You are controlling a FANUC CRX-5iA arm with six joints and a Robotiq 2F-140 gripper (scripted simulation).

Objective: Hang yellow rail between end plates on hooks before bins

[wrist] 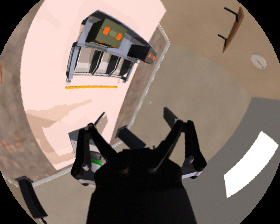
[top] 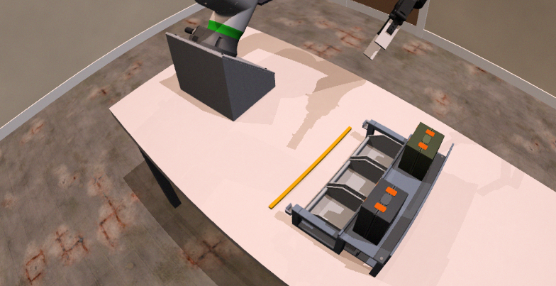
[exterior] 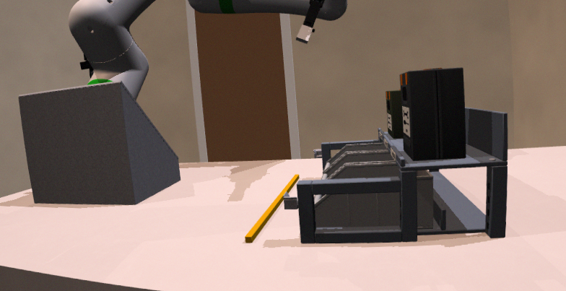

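My gripper is now 380 mm above the yellow rail, 110 mm to the left of it and 80 mm past it.
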